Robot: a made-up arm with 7 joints. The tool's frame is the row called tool.
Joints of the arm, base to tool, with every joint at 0 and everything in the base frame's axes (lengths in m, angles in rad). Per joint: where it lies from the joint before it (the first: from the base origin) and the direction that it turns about. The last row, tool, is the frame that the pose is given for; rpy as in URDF.
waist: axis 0 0 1 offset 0 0 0.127
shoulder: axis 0 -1 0 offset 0 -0.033 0.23
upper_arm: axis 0 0 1 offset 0 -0.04 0.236
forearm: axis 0 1 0 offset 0.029 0.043 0.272
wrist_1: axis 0 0 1 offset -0.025 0.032 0.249
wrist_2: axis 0 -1 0 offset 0 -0.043 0.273
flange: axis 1 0 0 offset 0.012 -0.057 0.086
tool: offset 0 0 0 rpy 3.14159 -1.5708 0
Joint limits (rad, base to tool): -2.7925..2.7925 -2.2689..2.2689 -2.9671..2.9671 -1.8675..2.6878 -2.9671..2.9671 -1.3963..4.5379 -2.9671..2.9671
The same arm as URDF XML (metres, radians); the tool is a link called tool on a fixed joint. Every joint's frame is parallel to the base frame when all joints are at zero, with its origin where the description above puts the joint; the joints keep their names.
<robot name="arm">
  <joint name="waist" type="revolute">
    <parent link="base"/>
    <child link="link1"/>
    <origin xyz="0 0 0.127" rpy="0 0 0"/>
    <axis xyz="0 0 1"/>
    <limit lower="-2.7925" upper="2.7925"/>
  </joint>
  <joint name="shoulder" type="revolute">
    <parent link="link1"/>
    <child link="link2"/>
    <origin xyz="0 -0.033 0.23" rpy="0 0 0"/>
    <axis xyz="0 -1 0"/>
    <limit lower="-2.2689" upper="2.2689"/>
  </joint>
  <joint name="upper_arm" type="revolute">
    <parent link="link2"/>
    <child link="link3"/>
    <origin xyz="0 -0.04 0.236" rpy="0 0 0"/>
    <axis xyz="0 0 1"/>
    <limit lower="-2.9671" upper="2.9671"/>
  </joint>
  <joint name="forearm" type="revolute">
    <parent link="link3"/>
    <child link="link4"/>
    <origin xyz="0.029 0.043 0.272" rpy="0 0 0"/>
    <axis xyz="0 1 0"/>
    <limit lower="-1.8675" upper="2.6878"/>
  </joint>
  <joint name="wrist_1" type="revolute">
    <parent link="link4"/>
    <child link="link5"/>
    <origin xyz="-0.025 0.032 0.249" rpy="0 0 0"/>
    <axis xyz="0 0 1"/>
    <limit lower="-2.9671" upper="2.9671"/>
  </joint>
  <joint name="wrist_2" type="revolute">
    <parent link="link5"/>
    <child link="link6"/>
    <origin xyz="0 -0.043 0.273" rpy="0 0 0"/>
    <axis xyz="0 -1 0"/>
    <limit lower="-1.3963" upper="4.5379"/>
  </joint>
  <joint name="flange" type="revolute">
    <parent link="link6"/>
    <child link="link7"/>
    <origin xyz="0.012 -0.057 0.086" rpy="0 0 0"/>
    <axis xyz="1 0 0"/>
    <limit lower="-2.9671" upper="2.9671"/>
  </joint>
  <joint name="tool_joint" type="fixed">
    <parent link="link7"/>
    <child link="tool"/>
    <origin xyz="0 0 0" rpy="3.1416 -1.5708 0"/>
  </joint>
  <link name="base"/>
  <link name="link1"/>
  <link name="link2"/>
  <link name="link3"/>
  <link name="link4"/>
  <link name="link5"/>
  <link name="link6"/>
  <link name="link7"/>
  <link name="tool"/>
</robot>

